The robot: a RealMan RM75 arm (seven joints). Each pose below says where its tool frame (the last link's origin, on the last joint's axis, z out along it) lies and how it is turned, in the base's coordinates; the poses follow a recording.
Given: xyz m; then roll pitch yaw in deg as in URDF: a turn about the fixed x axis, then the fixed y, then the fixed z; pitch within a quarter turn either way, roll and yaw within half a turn.
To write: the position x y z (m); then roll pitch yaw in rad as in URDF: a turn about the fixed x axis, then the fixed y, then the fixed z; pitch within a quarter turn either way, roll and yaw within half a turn. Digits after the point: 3 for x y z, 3 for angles.
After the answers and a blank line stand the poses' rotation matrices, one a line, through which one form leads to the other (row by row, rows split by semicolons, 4 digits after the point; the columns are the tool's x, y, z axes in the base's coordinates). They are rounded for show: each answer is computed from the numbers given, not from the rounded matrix.
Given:
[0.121, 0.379, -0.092, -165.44, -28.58, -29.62]
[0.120, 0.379, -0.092, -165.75, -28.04, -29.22]
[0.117, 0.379, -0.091, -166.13, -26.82, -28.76]
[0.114, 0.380, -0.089, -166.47, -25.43, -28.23]
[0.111, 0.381, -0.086, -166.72, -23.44, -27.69]
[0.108, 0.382, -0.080, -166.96, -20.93, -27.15]
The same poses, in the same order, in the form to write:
[0.121, 0.379, -0.092, -2.887, -0.499, -0.517]
[0.120, 0.379, -0.092, -2.893, -0.489, -0.510]
[0.117, 0.379, -0.091, -2.900, -0.468, -0.502]
[0.114, 0.380, -0.089, -2.905, -0.444, -0.493]
[0.111, 0.381, -0.086, -2.910, -0.409, -0.483]
[0.108, 0.382, -0.080, -2.914, -0.365, -0.474]

0.7634 -0.3738 0.5268; -0.4340 -0.9008 -0.0103; 0.4784 -0.2208 -0.8499
0.7703 -0.3722 0.5178; -0.4309 -0.9024 -0.0076; 0.4701 -0.2173 -0.8555
0.7823 -0.3723 0.4993; -0.4294 -0.9031 -0.0006; 0.4512 -0.2139 -0.8664
0.7957 -0.3714 0.4785; -0.4272 -0.9041 0.0086; 0.4294 -0.2113 -0.8780
0.8124 -0.3714 0.4496; -0.4263 -0.9043 0.0235; 0.3978 -0.2108 -0.8929
0.8311 -0.3728 0.4126; -0.4262 -0.9036 0.0420; 0.3572 -0.2107 -0.9099

